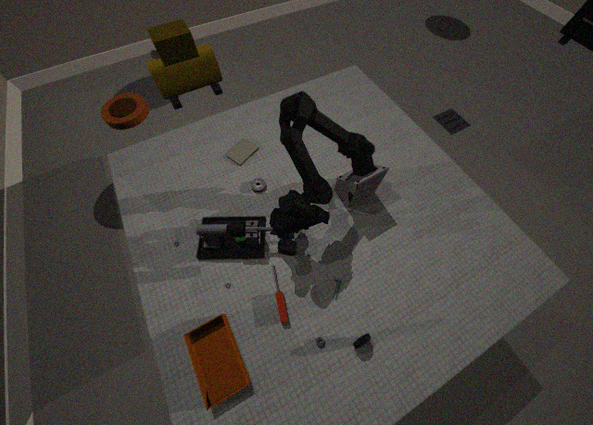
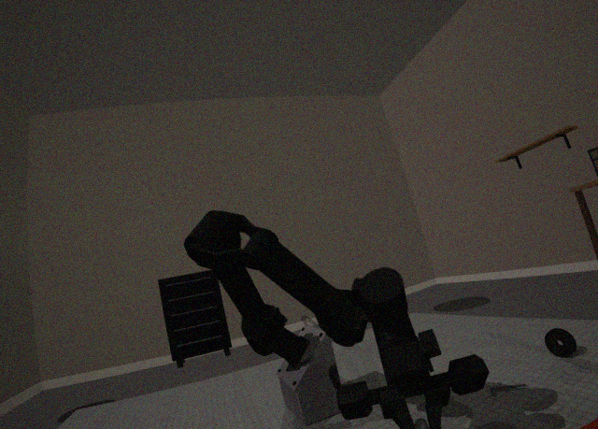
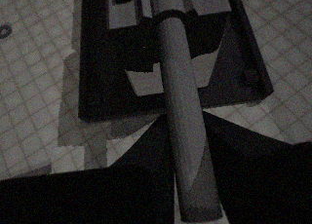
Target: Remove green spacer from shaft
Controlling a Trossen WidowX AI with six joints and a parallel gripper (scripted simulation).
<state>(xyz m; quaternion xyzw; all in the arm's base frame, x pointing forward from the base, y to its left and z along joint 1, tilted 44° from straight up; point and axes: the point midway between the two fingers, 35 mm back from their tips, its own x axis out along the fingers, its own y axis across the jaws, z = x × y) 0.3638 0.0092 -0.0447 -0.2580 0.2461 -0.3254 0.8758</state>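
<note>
The dark spacer is 90 mm ahead of my gripper tip, 40 mm to the right of it and 20 mm above it. Also, from my gripper tip: green spacer 100 mm ahead, 50 mm to the right, 40 mm below; then grey shaft 40 mm ahead, 20 mm to the right, 20 mm above; then orange tray 300 mm ahead, 260 mm to the left, 50 mm below.
</note>
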